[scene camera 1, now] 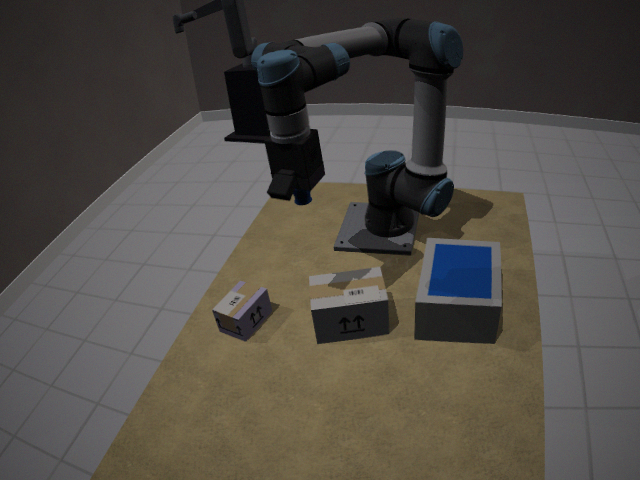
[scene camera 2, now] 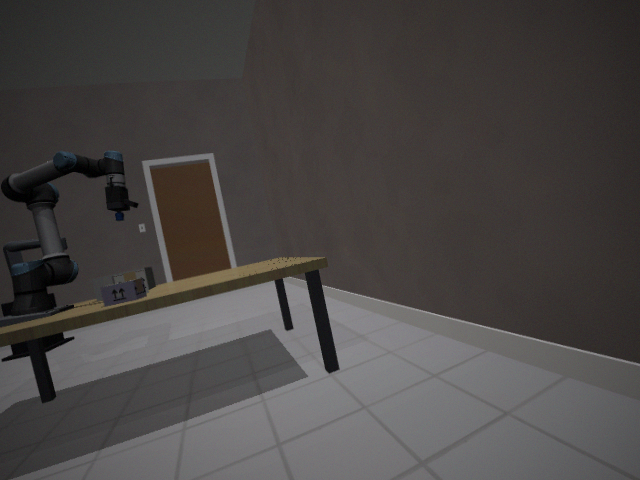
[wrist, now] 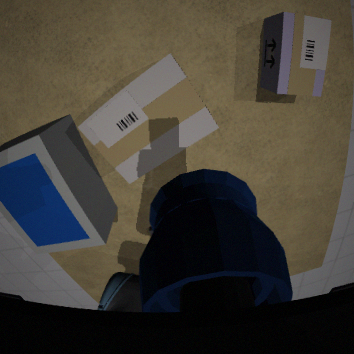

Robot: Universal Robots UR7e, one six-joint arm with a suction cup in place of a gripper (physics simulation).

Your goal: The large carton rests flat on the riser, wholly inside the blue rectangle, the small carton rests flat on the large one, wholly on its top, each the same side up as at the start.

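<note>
The large white carton [scene camera 1: 349,315] [wrist: 165,100] stands upright on the table, between the small carton and the riser, its taped top up and arrows pointing up. The small lilac carton [scene camera 1: 256,314] [scene camera 2: 118,293] [wrist: 276,55] stands on the table at the left in scene camera 1, arrows up. The grey riser [scene camera 1: 457,320] [wrist: 82,167] bears the blue rectangle [scene camera 1: 461,270] [wrist: 42,205] on its top, with no carton on it. My suction gripper [scene camera 1: 302,198] [scene camera 2: 119,217] [wrist: 203,185] is open and holds nothing, high above the table and behind the cartons as seen in scene camera 1.
The arm's base plate [scene camera 1: 356,239] is fixed to the table [scene camera 1: 336,408] [scene camera 2: 227,277] behind the large carton and riser. A dark pedestal [scene camera 1: 247,103] with another arm stands beyond the table. A brown door [scene camera 2: 191,217] is in the wall behind.
</note>
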